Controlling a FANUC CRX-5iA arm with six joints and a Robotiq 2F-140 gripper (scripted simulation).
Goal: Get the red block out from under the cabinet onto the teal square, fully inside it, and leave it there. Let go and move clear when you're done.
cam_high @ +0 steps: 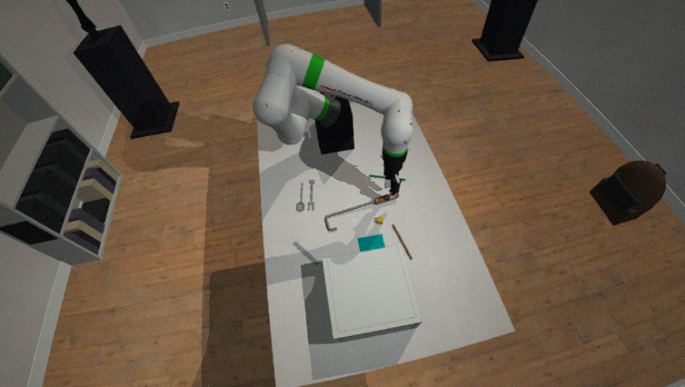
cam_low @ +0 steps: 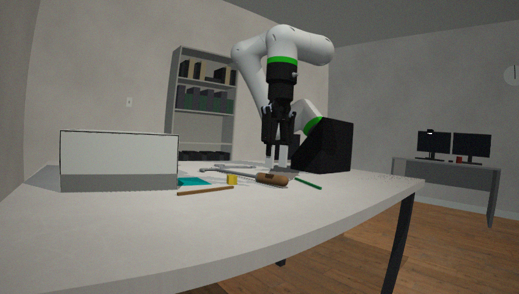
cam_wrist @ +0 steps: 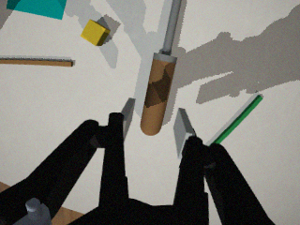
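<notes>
The yellow cube is 11 cm ahead of my hand, 7 cm to the right of it and 7 cm below it. From my hand the other things lie so: tool 13 cm to the right, 7 cm below, 6 cm ahead; then green stick 12 cm behind, 8 cm below, 2 cm to the left; then teal square 22 cm ahead, 12 cm to the right, 9 cm below.
</notes>
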